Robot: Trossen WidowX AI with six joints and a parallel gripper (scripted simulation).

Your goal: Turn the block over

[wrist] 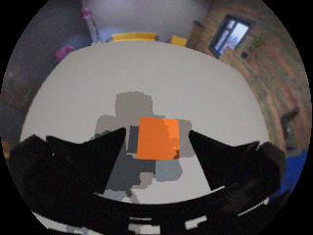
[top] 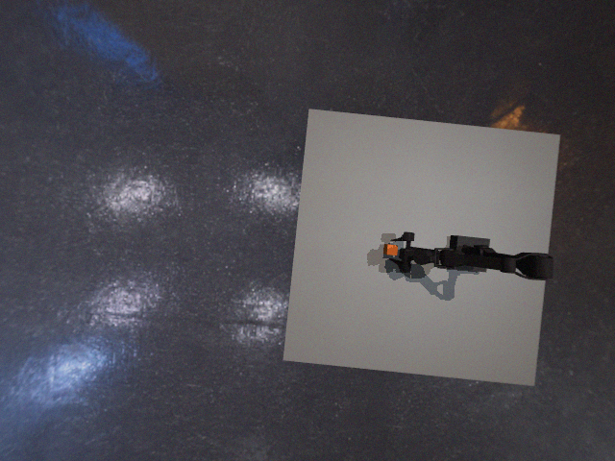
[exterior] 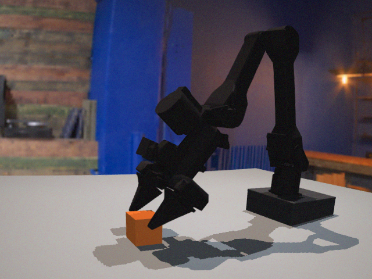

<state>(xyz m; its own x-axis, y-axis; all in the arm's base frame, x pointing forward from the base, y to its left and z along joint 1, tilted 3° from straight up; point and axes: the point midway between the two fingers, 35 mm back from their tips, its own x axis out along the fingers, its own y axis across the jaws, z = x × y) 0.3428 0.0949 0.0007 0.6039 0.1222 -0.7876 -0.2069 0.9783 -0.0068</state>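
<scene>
The orange block is 20 mm behind my gripper tip and 20 mm below it.
</scene>
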